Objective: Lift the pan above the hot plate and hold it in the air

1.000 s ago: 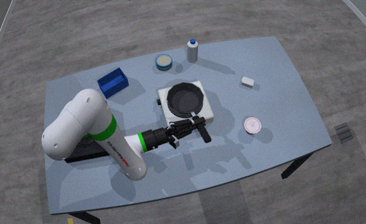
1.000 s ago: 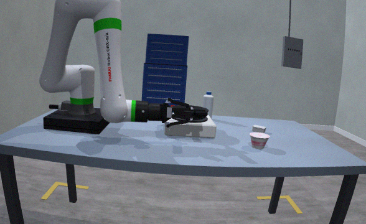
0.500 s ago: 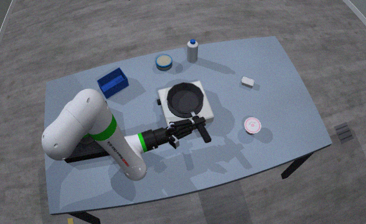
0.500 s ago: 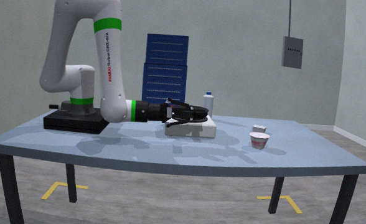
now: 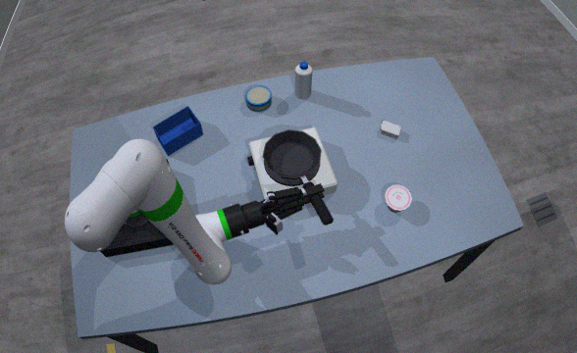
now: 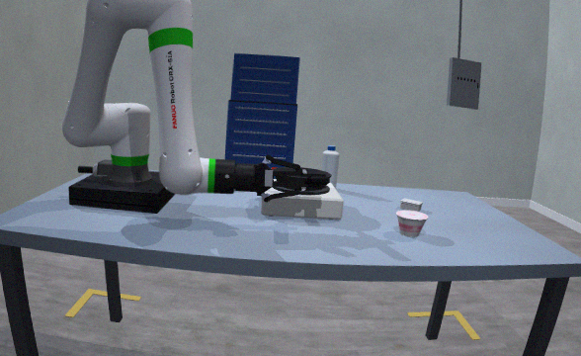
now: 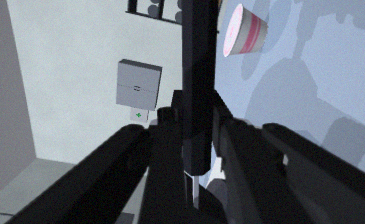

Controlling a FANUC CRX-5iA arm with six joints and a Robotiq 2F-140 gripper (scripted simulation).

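Right now my hand is 10 cm to the right of the black pan, 2 cm above it and 1 cm past it. From my hand the other things lie so: white block (38 cm ahead, 24 cm to the left, 11 cm below); then white hot plate (16 cm to the left, 9 cm below, 4 cm behind); then pink-rimmed cup (29 cm ahead, 9 cm below, 5 cm to the right).
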